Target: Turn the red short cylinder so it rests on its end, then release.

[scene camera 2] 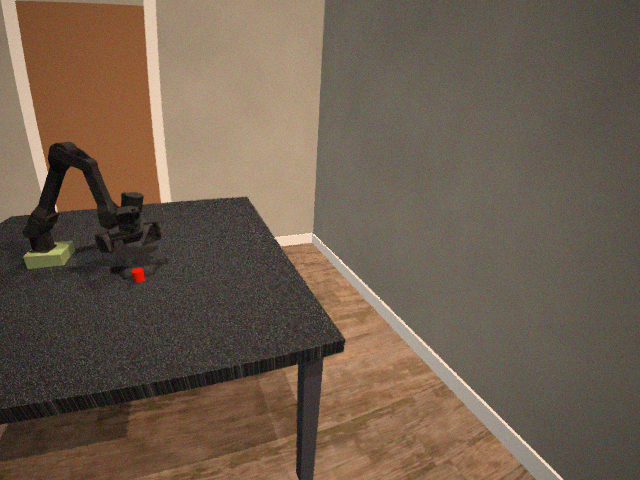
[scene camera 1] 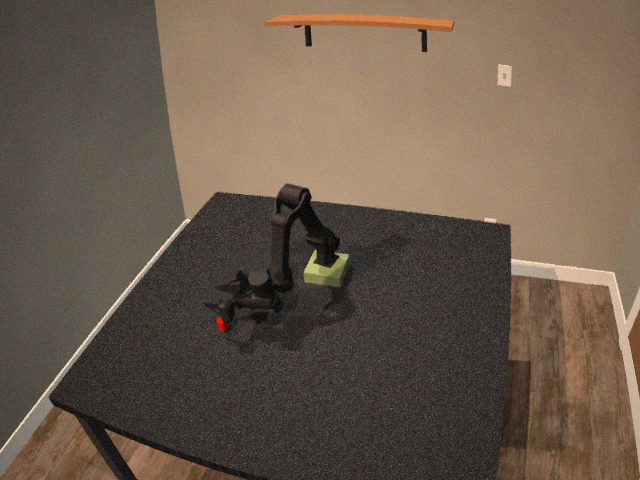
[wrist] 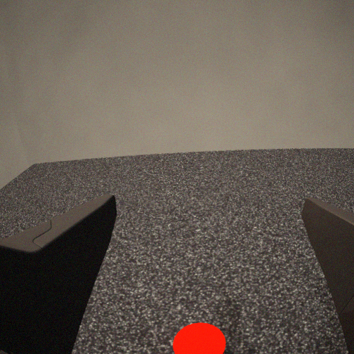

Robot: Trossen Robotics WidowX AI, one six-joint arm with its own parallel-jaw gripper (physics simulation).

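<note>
A short red cylinder (scene camera 1: pixel 222 324) (scene camera 2: pixel 138 275) (wrist: pixel 199 340) stands upright on its end on the dark table (scene camera 1: pixel 392 372) (scene camera 2: pixel 206 330). Its flat round top shows at the bottom edge of the wrist view, where its side is cut off. My gripper (scene camera 1: pixel 210 295) (scene camera 2: pixel 131 241) (wrist: pixel 214 206) is wide open and empty. It is raised above the table, higher than the cylinder and apart from it. In the scene camera 1 view, the near finger's base comes close to the cylinder's upper edge in the picture.
The arm stands on a light green base block (scene camera 1: pixel 323 279) (scene camera 2: pixel 49 257). An orange wall shelf (scene camera 1: pixel 359 20) is high on the wall behind the table. The table's far edge shows beyond the fingers in the wrist view.
</note>
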